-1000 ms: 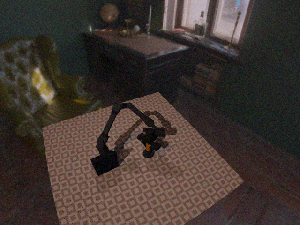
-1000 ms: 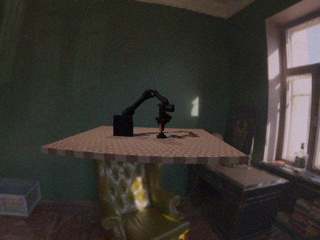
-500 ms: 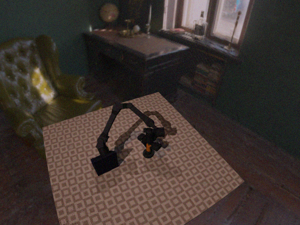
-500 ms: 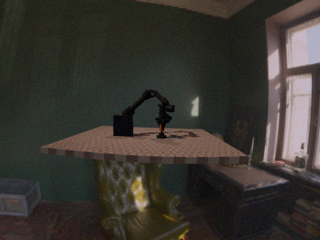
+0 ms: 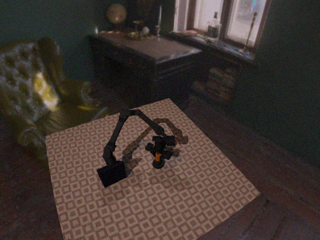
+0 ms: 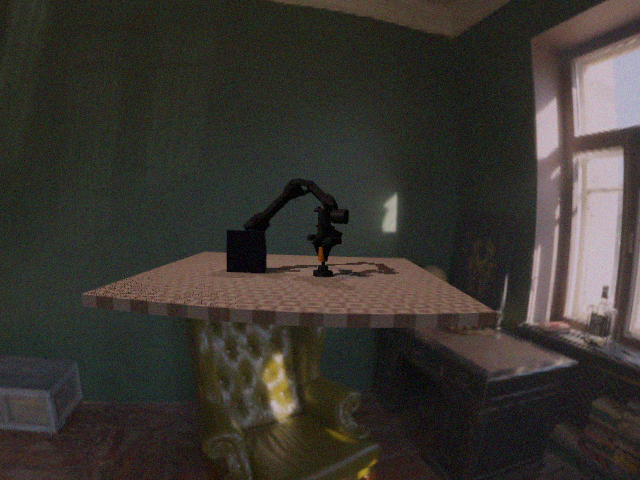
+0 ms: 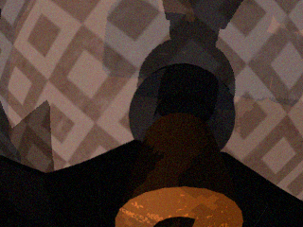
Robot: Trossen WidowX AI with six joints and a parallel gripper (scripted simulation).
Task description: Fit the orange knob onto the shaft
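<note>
The knob is 2 cm above my gripper tip. The rest, counted from my gripper tip: pedestal: 4 cm below.
</note>
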